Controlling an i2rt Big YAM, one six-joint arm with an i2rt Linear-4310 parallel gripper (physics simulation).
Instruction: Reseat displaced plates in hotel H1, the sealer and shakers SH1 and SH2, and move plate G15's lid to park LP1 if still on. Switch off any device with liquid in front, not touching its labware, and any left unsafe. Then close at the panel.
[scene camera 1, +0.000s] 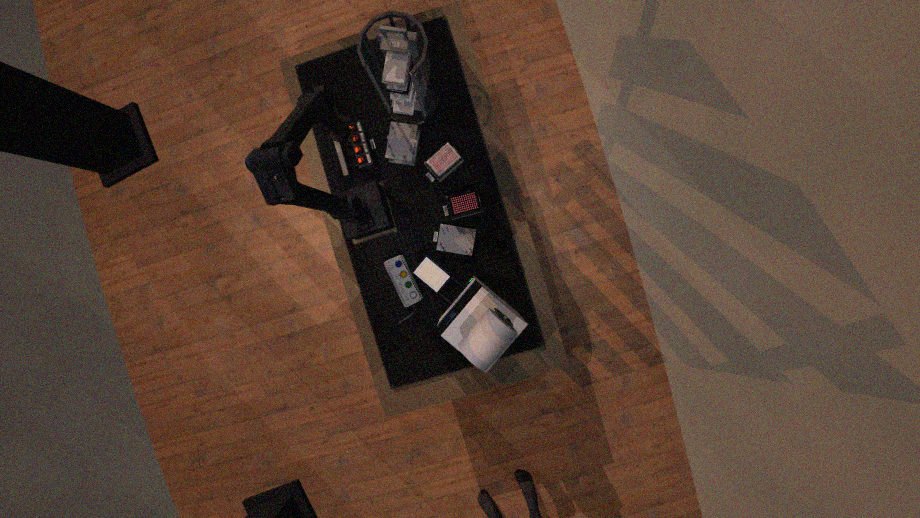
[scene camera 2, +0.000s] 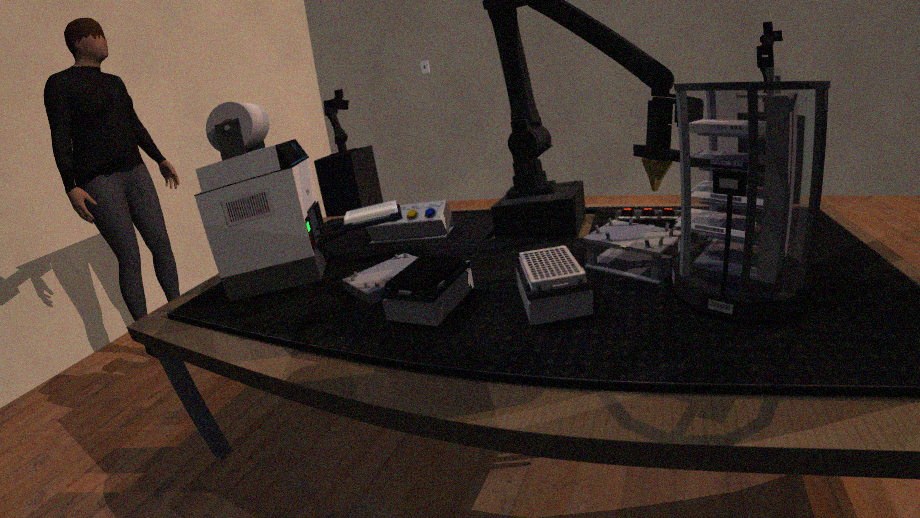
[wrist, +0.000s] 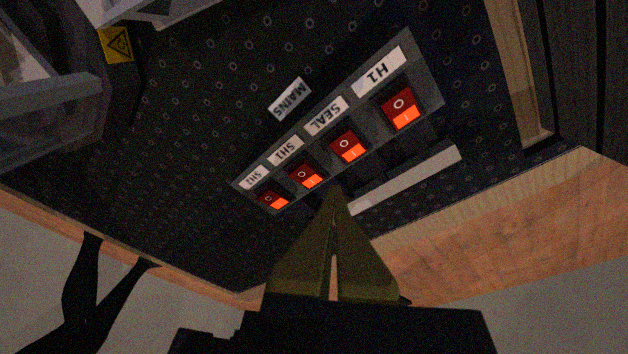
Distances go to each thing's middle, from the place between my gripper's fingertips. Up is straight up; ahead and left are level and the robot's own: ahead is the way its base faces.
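Labels:
The plate hotel H1 (scene camera 2: 752, 154) is 110 mm to the left of my hand, 310 mm ahead of it and 80 mm above it. There's also the flat pad (scene camera 2: 367, 285), and that's 230 mm ahead of my hand, 560 mm to the right of it and 80 mm below it.

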